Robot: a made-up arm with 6 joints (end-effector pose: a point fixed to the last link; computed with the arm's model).
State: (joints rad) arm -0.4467 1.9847 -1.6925 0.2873 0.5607 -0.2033
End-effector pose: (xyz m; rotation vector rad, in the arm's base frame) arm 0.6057 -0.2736 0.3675 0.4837 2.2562 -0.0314
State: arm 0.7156 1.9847 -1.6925 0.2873 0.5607 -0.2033
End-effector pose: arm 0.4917 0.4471 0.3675 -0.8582 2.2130 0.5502
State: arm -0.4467 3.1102 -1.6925 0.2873 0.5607 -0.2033
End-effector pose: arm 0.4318 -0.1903 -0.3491 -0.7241 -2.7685 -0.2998
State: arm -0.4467 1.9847 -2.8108 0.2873 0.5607 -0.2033
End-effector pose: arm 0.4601 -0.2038 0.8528 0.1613 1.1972 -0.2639
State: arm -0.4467 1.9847 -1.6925 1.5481 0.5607 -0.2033
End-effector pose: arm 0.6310 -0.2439 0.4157 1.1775 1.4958 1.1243
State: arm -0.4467 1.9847 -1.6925 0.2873 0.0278 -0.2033
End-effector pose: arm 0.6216 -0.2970 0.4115 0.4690 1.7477 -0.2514
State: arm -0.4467 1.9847 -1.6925 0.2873 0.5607 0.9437
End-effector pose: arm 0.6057 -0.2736 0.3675 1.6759 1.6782 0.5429
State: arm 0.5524 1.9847 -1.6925 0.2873 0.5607 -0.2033
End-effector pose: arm 0.5578 0.3613 0.3675 -0.6697 2.2580 0.4717
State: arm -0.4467 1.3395 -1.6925 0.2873 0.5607 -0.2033
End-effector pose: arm 0.3738 -0.1625 0.7257 0.2932 1.6487 -0.1793
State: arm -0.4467 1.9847 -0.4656 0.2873 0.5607 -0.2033
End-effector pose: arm 0.2290 -0.0932 0.0018 -0.7090 -2.6674 -0.3182
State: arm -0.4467 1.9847 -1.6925 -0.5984 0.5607 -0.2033
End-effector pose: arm 0.5877 -0.3144 0.3743 -0.1618 2.3977 -0.9366
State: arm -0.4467 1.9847 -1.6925 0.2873 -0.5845 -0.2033
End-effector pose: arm 0.6100 -0.3095 0.4689 0.4274 1.1504 -0.4514
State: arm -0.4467 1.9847 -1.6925 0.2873 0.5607 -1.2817
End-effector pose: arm 0.6057 -0.2736 0.3675 -0.7662 2.2515 -0.5686
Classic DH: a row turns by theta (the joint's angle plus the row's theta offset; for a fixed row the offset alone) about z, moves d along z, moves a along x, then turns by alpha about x. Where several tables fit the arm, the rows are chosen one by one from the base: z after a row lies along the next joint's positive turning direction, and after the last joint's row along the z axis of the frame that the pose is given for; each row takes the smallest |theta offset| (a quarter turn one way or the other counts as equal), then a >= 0, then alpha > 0; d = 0 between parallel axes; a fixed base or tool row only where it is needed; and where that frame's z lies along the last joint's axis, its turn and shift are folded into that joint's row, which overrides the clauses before.
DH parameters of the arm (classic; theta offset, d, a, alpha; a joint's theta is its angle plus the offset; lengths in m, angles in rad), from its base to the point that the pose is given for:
joint 1: 0 0.162 0 -1.5708
joint 2: 0.1366 0 -0.3745 0
joint 3: 1.347 0 -0.0345 1.5708
joint 4: 0 0.3975 0 -1.5708
joint 5: 0 0 -0.0003 1.5708
joint 6: 0 0.0994 0 0

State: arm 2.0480 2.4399 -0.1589 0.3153 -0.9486 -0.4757
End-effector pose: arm -0.0426 0.1370 -0.0722 -2.5121 1.1289 0.0977
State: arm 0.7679 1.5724 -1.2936 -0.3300 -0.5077 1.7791
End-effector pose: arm 0.3792 0.3880 0.5197 0.3986 1.5360 1.9727
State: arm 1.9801 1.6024 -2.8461 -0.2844 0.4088 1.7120
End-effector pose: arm -0.0623 0.1713 1.0053 0.0886 -0.9187 -2.7521
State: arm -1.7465 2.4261 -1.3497 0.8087 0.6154 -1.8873
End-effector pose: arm -0.0594 -0.5708 -0.0359 0.7184 2.6010 -0.1077
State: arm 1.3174 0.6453 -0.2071 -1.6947 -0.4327 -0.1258
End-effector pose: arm 0.0104 0.2062 0.2857 -1.9200 -0.2835 0.0830
